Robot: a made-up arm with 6 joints.
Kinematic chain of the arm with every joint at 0, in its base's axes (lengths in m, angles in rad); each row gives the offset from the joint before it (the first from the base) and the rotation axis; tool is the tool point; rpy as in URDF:
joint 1: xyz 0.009 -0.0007 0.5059 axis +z
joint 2: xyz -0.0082 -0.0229 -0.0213 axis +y
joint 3: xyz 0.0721 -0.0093 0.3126 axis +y
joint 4: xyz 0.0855 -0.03 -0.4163 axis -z
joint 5: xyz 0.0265 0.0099 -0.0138 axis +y
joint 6: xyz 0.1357 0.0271 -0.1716 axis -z
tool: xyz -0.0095 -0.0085 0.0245 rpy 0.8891 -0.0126 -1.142
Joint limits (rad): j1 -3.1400..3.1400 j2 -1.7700..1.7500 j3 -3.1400..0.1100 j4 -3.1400..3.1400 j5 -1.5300..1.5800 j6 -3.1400..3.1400
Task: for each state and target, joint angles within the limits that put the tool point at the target. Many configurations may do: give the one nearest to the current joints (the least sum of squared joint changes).
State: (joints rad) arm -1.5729 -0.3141 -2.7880 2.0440 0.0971 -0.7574
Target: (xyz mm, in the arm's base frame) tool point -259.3 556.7 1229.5
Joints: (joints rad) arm -1.3427 -0.8586 -2.8326 1.8161 0.5353 -0.9423
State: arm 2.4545 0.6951 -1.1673 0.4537 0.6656 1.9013
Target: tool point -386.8 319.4 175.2
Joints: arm 2.4962 0.4798 -0.8222 0.4150 0.8616 1.8805
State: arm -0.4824 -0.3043 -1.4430 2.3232 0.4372 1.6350
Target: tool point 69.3 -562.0 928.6
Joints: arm -1.1367 -0.3753 -1.3377 2.3027 0.2281 1.6471
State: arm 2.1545 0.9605 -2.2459 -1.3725 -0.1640 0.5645
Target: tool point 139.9 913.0 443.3
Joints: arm 1.3920 1.2257 -2.5305 -1.2133 0.3629 0.5349
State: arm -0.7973 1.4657 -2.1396 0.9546 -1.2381 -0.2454
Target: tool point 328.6 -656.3 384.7
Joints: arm -0.8247 1.3863 -2.1607 0.9846 -1.3799 -0.2528
